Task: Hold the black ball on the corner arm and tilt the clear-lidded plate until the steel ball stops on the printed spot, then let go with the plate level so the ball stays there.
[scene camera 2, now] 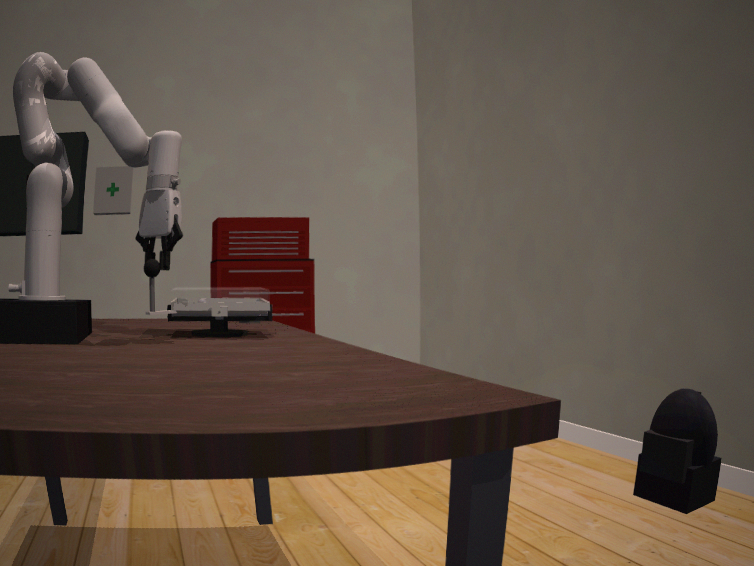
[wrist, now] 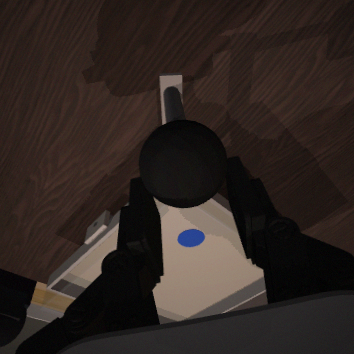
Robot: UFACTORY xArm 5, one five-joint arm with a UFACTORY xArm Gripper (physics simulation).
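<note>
My gripper point(scene camera 2: 157, 261) point(wrist: 188, 188) is shut on the black ball point(scene camera 2: 151, 268) point(wrist: 183, 163), which sits atop a thin grey post on the corner arm point(scene camera 2: 159, 312) point(wrist: 171, 80). The plate point(scene camera 2: 243, 308) point(wrist: 210, 285) stands on a dark pedestal point(scene camera 2: 218, 325) and looks about level in the scene view. Its clear lid point(scene camera 2: 219, 292) shows faintly above it. The printed blue spot point(wrist: 191, 238) shows uncovered between the fingers in the wrist view. The steel ball does not show in the wrist view; parts of the plate are hidden there by the black ball and fingers. I cannot make it out in the scene view.
The plate's pedestal stands on the brown wooden table point(scene camera 2: 274, 396), right of the black base block point(scene camera 2: 45, 321) of my arm. A red tool chest point(scene camera 2: 261, 238) stands behind the table. A dark rounded object point(scene camera 2: 682, 450) is at the far right, beyond the table's corner.
</note>
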